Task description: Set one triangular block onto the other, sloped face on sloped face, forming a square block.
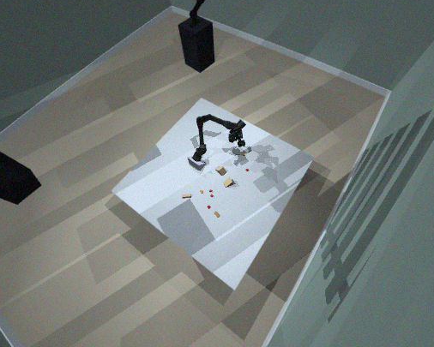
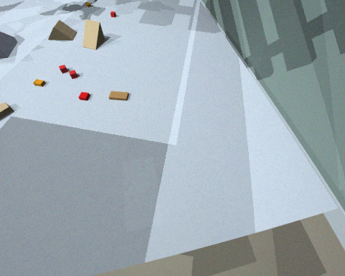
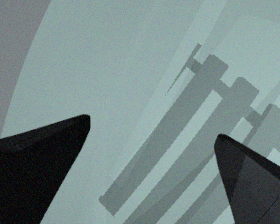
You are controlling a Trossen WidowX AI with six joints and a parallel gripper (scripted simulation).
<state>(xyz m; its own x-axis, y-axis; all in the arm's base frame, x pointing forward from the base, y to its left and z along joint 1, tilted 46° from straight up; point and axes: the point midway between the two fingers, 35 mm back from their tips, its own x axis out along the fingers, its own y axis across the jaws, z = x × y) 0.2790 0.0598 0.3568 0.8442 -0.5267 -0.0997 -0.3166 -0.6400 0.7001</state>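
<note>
Now: the wooden triangular block 280 mm below my gripper tip, 200 mm to the right of it and 70 mm behind it. Also, from my gripper tip: pale bar 570 mm to the right, 300 mm below, 130 mm behind; flat tan piece 510 mm to the right, 300 mm below, 160 mm ahead.
</note>
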